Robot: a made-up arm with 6 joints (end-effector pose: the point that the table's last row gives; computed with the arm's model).
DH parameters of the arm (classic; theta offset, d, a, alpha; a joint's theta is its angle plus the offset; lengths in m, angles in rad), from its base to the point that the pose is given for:
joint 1: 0 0.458 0.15 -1.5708
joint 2: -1.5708 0 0.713 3.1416
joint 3: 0 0 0.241 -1.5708
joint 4: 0 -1.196 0 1.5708
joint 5: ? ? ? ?
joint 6: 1.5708 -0.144 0 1.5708
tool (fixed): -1.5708 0 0 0
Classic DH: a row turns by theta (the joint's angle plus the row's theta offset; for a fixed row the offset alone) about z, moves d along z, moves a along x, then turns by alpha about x.
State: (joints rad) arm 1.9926 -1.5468 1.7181 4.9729 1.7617 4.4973
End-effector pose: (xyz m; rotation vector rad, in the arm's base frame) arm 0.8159 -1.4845 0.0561 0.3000 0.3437 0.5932
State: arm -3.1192 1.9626 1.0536 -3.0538 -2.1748 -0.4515
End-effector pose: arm -1.7763 -0.0502 -0.4726 0.4325 -1.8433 0.4362
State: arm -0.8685 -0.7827 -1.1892 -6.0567 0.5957 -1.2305
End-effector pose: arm 0.6480 -0.7376 0.7372 0.9039 -0.5253 -0.5833
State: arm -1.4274 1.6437 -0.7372 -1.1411 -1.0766 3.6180
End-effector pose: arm 0.1248 -0.0578 -0.6019 0.2073 0.1535 0.7721
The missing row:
joint 5: 0 0 0 -1.5708
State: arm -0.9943 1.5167 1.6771 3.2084 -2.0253 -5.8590
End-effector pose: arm 1.0544 -1.6059 1.0428 0.7550 -0.8480 1.7082
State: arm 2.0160 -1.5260 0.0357 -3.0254 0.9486 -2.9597
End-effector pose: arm 0.3031 -0.6037 1.7709 0.4541 -0.5756 1.7720
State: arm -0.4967 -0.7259 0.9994 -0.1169 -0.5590 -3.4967
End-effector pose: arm -0.6018 0.3363 2.2682 -2.5434 0.1713 -1.7131
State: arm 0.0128 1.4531 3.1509 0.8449 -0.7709 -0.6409
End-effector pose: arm 0.5214 -0.0684 1.8085 0.2808 -1.0824 -0.4978
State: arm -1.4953 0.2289 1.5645 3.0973 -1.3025 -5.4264
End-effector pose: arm 0.0112 -0.2299 2.4411 -0.2272 -1.0295 1.3335
